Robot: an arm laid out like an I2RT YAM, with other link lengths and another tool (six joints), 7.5 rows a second.
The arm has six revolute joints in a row. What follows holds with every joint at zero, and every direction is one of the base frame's. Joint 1 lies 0.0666 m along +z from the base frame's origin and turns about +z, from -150 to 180 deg. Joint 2 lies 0.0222 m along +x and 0.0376 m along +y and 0.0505 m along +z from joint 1 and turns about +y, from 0 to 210 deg. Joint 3 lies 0.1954 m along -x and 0.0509 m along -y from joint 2 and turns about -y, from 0 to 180 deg. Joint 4 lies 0.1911 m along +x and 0.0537 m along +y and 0.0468 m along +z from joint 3 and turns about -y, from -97 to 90 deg. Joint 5 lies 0.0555 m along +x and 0.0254 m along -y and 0.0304 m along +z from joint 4 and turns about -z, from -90 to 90 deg. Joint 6 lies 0.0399 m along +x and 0.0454 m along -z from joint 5 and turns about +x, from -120 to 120 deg. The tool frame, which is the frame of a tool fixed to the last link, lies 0.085 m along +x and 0.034 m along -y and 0.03 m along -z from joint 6; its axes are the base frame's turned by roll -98.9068, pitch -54.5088 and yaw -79.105 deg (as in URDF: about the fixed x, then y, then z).
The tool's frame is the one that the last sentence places.
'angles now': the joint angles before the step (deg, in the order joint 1, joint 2, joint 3, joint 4, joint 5, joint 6). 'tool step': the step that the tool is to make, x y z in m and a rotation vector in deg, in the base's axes. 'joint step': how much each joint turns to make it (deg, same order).
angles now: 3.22 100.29 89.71 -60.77 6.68 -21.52
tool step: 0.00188 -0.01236 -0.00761 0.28 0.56 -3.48
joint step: -2.57 1.73 0.01 1.06 0.00 0.96
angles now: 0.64 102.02 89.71 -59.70 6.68 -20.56
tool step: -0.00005 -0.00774 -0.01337 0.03 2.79 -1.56
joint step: -1.57 2.92 -0.01 0.14 -0.02 0.00
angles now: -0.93 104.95 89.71 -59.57 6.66 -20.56
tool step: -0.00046 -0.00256 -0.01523 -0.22 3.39 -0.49
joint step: -0.39 3.39 0.01 -0.01 0.30 0.03
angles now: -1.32 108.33 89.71 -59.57 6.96 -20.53
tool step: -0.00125 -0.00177 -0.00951 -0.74 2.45 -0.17
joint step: -0.02 2.26 0.01 -0.18 0.81 0.00
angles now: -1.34 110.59 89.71 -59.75 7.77 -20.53
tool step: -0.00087 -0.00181 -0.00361 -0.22 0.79 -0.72
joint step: -0.27 0.85 0.00 0.01 0.31 0.42
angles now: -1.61 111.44 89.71 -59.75 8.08 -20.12
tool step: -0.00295 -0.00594 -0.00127 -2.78 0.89 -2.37
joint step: -0.06 0.96 0.01 -0.18 3.10 1.92
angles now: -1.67 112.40 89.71 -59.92 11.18 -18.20
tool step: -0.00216 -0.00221 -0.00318 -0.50 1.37 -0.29
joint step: -0.24 0.87 0.00 -0.48 0.54 -0.02
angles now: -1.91 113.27 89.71 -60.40 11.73 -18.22
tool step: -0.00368 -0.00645 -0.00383 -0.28 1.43 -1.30
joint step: -1.23 0.86 -0.17 -0.40 0.35 0.04
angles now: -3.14 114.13 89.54 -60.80 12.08 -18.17
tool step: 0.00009 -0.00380 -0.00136 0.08 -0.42 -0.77
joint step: -0.83 -0.01 -0.34 0.75 -0.11 -0.05
